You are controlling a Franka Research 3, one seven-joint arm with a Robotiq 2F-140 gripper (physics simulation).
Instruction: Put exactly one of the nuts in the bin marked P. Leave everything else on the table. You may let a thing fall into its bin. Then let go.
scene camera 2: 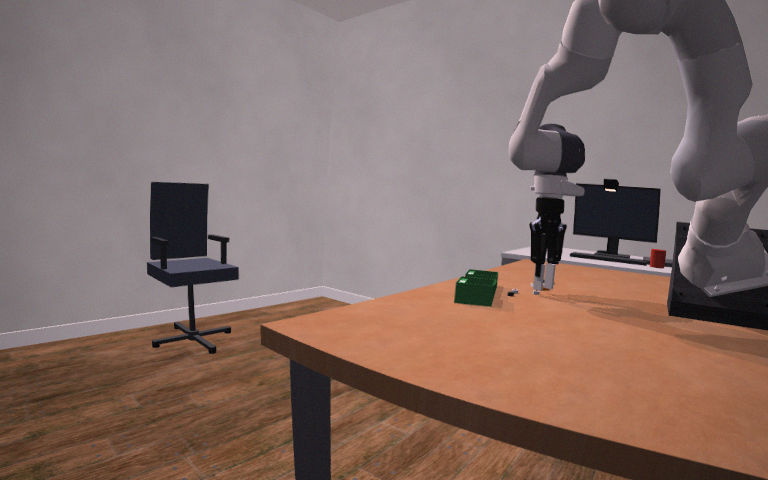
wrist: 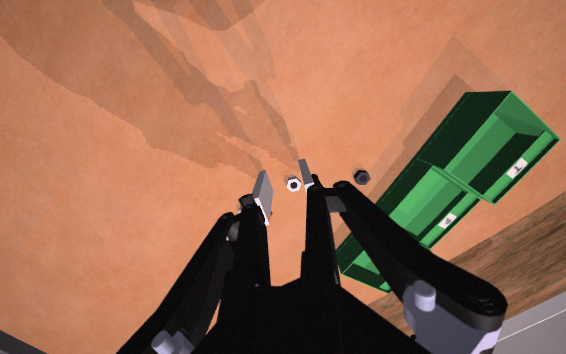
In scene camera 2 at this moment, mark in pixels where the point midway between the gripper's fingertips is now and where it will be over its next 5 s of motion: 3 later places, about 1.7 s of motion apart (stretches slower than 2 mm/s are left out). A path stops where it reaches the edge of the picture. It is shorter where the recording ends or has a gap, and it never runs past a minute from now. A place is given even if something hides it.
The gripper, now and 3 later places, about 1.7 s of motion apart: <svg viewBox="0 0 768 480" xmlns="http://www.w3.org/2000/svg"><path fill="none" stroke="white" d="M543 289L533 291L519 247L483 259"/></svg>
